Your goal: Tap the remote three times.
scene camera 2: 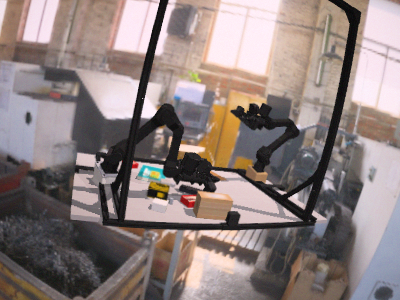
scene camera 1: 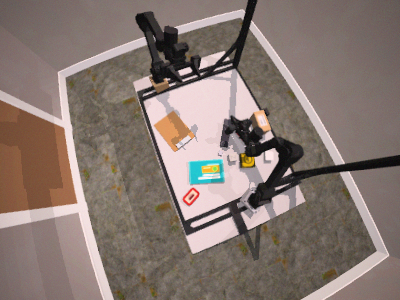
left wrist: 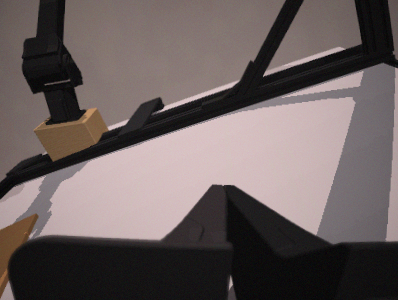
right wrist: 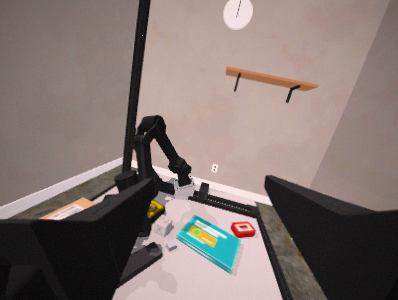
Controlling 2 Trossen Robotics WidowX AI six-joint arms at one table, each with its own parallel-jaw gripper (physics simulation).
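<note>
The remote, a long dark bar (scene camera 1: 224, 140) (scene camera 2: 188, 190) (right wrist: 142, 262), lies flat near the middle of the table. My left gripper (scene camera 1: 228, 122) (scene camera 2: 212, 188) (left wrist: 221, 196) is shut and empty, low over the table by the remote's far end in scene camera 1. The arm covers part of the remote there, and I cannot tell whether the fingertips touch it. The remote does not show in the left wrist view. My right gripper (scene camera 1: 189, 76) (scene camera 2: 234, 113) (right wrist: 209, 182) is wide open and empty, raised well away from the remote near its own base.
A cardboard box (scene camera 1: 261, 120) (scene camera 2: 213, 205) and a red object (scene camera 2: 188, 201) are close to the left gripper. A yellow-black box (scene camera 1: 247, 160) (scene camera 2: 158, 190), white cube (scene camera 1: 232, 157) (right wrist: 163, 226), teal book (scene camera 1: 195, 172) (right wrist: 215, 250), red-rimmed object (scene camera 1: 191, 196) (right wrist: 243, 229) and orange clipboard (scene camera 1: 172, 127) lie around.
</note>
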